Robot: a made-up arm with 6 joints. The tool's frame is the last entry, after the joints.
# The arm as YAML. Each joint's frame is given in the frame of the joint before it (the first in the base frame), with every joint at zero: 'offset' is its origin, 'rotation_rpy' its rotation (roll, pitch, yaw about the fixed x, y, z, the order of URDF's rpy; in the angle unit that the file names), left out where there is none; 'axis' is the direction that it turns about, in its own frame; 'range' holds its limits. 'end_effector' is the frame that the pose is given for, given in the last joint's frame.
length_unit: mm
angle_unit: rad
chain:
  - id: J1
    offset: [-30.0, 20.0, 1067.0]
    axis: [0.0, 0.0, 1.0]
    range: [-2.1, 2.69]
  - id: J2
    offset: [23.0, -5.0, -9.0]
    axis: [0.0, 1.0, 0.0]
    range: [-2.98, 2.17]
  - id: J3
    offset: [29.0, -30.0, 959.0]
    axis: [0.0, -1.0, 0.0]
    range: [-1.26, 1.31]
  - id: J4
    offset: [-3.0, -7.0, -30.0]
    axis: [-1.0, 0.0, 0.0]
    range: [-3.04, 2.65]
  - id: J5
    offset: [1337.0, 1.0, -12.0]
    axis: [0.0, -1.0, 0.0]
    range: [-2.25, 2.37]
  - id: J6
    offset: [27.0, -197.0, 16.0]
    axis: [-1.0, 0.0, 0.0]
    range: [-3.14, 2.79]
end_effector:
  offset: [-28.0, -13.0, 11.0]
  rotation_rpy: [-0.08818, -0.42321, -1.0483]
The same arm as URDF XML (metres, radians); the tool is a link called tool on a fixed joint. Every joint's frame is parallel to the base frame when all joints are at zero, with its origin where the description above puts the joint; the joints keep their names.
<robot name="arm">
<joint name="tool_fixed" type="fixed"><parent link="link6"/><child link="tool"/><origin xyz="-0.0280 -0.0130 0.0110" rpy="-0.0882 -0.4232 -1.0483"/></joint>
<joint name="J6" type="revolute"><parent link="link5"/><child link="link6"/><origin xyz="0.0270 -0.1970 0.0160"/><axis xyz="-1 0 0"/><limit lower="-3.1400" upper="2.7900"/></joint>
<joint name="J5" type="revolute"><parent link="link4"/><child link="link5"/><origin xyz="1.3370 0.0010 -0.0120"/><axis xyz="0 -1 0"/><limit lower="-2.2500" upper="2.3700"/></joint>
<joint name="J4" type="revolute"><parent link="link3"/><child link="link4"/><origin xyz="-0.0030 -0.0070 -0.0300"/><axis xyz="-1 0 0"/><limit lower="-3.0400" upper="2.6500"/></joint>
<joint name="J3" type="revolute"><parent link="link2"/><child link="link3"/><origin xyz="0.0290 -0.0300 0.9590"/><axis xyz="0 -1 0"/><limit lower="-1.2600" upper="1.3100"/></joint>
<joint name="J2" type="revolute"><parent link="link1"/><child link="link2"/><origin xyz="0.0230 -0.0050 -0.0090"/><axis xyz="0 1 0"/><limit lower="-2.9800" upper="2.1700"/></joint>
<joint name="J1" type="revolute"><parent link="base_link"/><child link="link1"/><origin xyz="-0.0300 0.0200 1.0670"/><axis xyz="0 0 1"/><limit lower="-2.1000" upper="2.6900"/></joint>
<link name="base_link"/>
<link name="link1"/>
<link name="link2"/>
<link name="link3"/>
<link name="link4"/>
<link name="link5"/>
<link name="link6"/>
<link name="tool"/>
</robot>

